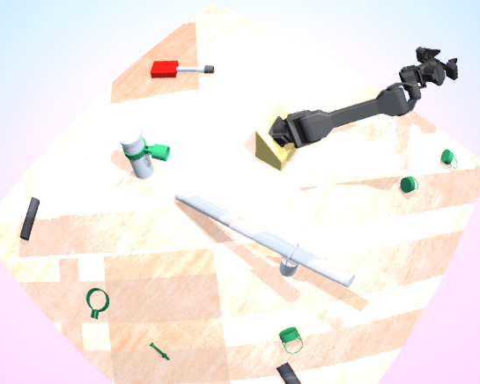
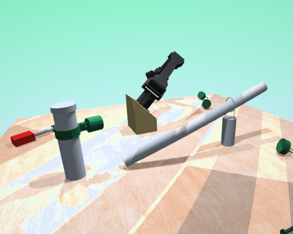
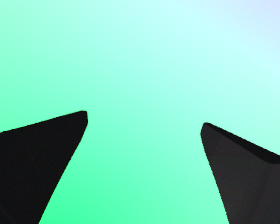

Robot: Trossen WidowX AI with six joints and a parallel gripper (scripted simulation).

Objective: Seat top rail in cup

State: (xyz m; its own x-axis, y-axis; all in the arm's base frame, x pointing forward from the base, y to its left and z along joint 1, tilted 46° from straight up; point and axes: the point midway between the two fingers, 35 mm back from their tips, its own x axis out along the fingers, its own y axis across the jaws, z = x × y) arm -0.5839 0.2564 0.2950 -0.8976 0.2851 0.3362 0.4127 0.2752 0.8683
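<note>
My gripper tip is now 84 cm short of the green rail-end cup, 65 cm to the left of it and 4 cm above it. From my gripper tip the other things lie so: green bolt: 129 cm ahead, 39 cm to the right, 16 cm below; red-handled tool: 83 cm to the right, 47 cm ahead, 16 cm below; short post: 92 cm ahead, 22 cm to the right, 7 cm below.
</note>
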